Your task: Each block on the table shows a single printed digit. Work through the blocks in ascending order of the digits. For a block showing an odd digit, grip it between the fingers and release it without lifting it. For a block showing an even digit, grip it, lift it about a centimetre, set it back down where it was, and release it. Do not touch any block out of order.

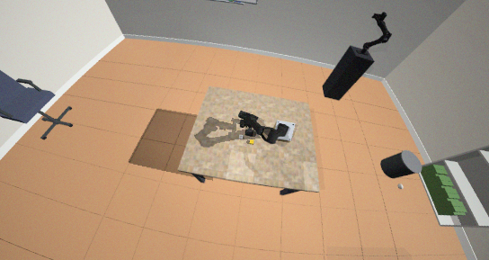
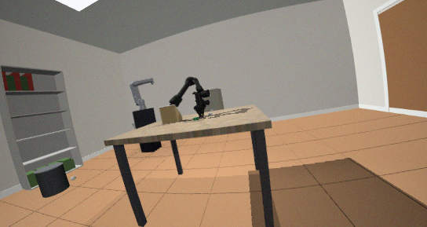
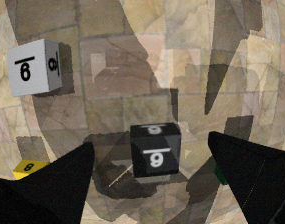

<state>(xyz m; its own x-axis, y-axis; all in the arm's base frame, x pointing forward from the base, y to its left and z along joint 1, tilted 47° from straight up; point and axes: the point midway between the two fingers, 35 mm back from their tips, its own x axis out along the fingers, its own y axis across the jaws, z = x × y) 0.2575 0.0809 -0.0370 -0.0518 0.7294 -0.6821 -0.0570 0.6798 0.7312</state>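
Now: gripper tip 1 cm past the black block. Round my gripper tip: white block 5 cm ahead, 8 cm to the left; green block 3 cm behind, 8 cm to the right; yellow block 4 cm behind, 10 cm to the left.
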